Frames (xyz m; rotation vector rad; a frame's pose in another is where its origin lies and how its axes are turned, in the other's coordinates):
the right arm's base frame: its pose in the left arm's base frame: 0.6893 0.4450 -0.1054 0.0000 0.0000 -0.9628
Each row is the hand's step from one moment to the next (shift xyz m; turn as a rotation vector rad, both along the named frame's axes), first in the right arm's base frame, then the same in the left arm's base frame.
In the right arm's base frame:
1: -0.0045 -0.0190 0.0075 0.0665 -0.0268 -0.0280
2: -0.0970 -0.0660 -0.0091 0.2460 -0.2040 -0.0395
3: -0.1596 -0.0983 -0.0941 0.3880 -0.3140 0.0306
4: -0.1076 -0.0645 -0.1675 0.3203 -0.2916 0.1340
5: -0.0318 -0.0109 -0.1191 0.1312 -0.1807 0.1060
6: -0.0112 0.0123 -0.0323 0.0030 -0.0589 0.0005
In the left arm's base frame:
1: -0.0182 -0.0072 0.0075 0.0160 -0.0699 -0.0280
2: -0.1096 0.0419 -0.0091 -0.0269 -0.3184 -0.0395
3: -0.1719 0.0748 -0.0941 -0.0361 -0.4978 0.0306
4: -0.1144 0.0515 -0.1675 -0.0564 -0.4295 0.1340
5: -0.0271 0.0199 -0.1191 -0.0734 -0.2109 0.1060
6: 0.0037 0.0162 -0.0323 -0.0466 -0.0361 0.0005

